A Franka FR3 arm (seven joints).
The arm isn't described. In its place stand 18 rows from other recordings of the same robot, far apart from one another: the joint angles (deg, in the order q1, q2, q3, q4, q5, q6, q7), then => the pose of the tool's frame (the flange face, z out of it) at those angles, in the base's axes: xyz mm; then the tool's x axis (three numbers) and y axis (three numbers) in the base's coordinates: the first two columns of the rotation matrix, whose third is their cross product.
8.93 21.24 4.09 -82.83 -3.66 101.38 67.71 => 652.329, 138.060, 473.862, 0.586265, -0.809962, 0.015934, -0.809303, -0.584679, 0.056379
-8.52 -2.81 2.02 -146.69 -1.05 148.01 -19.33 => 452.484, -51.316, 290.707, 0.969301, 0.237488, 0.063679, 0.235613, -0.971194, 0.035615
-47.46 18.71 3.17 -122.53 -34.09 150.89 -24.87 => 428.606, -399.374, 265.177, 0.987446, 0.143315, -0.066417, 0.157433, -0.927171, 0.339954
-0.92 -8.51 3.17 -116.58 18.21 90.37 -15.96 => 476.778, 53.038, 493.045, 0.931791, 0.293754, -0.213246, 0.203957, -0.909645, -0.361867
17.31 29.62 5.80 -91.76 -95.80 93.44 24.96 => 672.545, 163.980, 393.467, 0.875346, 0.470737, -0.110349, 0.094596, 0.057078, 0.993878
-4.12 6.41 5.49 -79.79 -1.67 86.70 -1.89 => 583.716, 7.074, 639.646, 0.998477, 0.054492, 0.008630, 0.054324, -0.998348, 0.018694
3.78 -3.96 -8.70 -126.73 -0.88 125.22 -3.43 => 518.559, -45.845, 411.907, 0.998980, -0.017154, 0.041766, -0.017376, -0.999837, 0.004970
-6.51 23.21 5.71 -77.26 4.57 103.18 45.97 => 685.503, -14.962, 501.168, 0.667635, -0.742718, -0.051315, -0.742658, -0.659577, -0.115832
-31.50 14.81 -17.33 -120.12 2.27 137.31 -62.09 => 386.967, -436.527, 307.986, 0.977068, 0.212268, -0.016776, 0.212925, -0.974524, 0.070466
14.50 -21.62 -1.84 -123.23 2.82 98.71 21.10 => 424.301, 98.354, 549.455, 0.986080, -0.151183, -0.069213, -0.154018, -0.987352, -0.037608
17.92 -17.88 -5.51 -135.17 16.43 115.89 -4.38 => 433.444, 110.743, 449.132, 0.984971, 0.171075, -0.023773, 0.157568, -0.946389, -0.281994
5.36 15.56 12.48 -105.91 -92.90 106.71 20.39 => 630.111, 110.745, 427.701, 0.809615, 0.564493, -0.160848, 0.224246, -0.044221, 0.973529
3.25 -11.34 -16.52 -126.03 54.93 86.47 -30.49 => 457.446, -19.506, 482.418, 0.993307, 0.115490, 0.001591, 0.052984, -0.443372, -0.894770
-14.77 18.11 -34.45 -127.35 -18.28 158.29 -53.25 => 387.784, -422.668, 280.755, 0.919417, 0.354046, -0.171241, 0.392974, -0.844307, 0.364304
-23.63 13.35 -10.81 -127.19 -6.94 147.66 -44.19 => 464.766, -315.370, 284.219, 0.962046, 0.272882, 0.001925, 0.268628, -0.948242, 0.169339
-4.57 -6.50 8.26 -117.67 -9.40 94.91 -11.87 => 489.137, 17.082, 468.119, 0.911286, 0.269942, -0.310949, 0.315664, -0.942866, 0.106579
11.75 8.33 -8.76 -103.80 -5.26 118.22 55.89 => 612.122, 31.133, 469.724, 0.627572, -0.764483, 0.147374, -0.770093, -0.637364, -0.026910
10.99 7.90 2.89 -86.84 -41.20 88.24 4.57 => 592.678, 69.887, 595.525, 0.985528, 0.160892, -0.053368, 0.155941, -0.737088, 0.657559
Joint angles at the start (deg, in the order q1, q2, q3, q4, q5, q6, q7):
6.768 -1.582 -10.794 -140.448 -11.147 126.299 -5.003
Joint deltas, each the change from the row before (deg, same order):
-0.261 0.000 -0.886 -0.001 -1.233 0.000 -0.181
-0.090 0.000 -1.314 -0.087 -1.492 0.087 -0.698
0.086 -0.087 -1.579 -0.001 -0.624 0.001 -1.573
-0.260 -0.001 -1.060 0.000 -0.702 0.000 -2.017
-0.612 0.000 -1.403 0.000 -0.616 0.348 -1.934
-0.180 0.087 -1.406 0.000 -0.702 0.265 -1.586
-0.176 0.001 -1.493 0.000 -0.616 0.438 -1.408
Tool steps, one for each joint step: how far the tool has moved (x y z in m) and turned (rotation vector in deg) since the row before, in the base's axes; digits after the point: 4 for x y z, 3 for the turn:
-0.0008 -0.0097 0.0000 -0.745 0.090 -0.043
-0.0016 -0.0117 -0.0004 -0.771 0.207 0.407
-0.0016 -0.0120 0.0006 -0.003 0.225 0.490
-0.0018 -0.0106 0.0000 0.028 0.405 1.146
-0.0024 -0.0158 0.0003 0.088 0.057 0.364
-0.0024 -0.0125 -0.0004 -0.059 0.192 0.511
-0.0025 -0.0130 0.0004 -0.040 -0.090 0.226

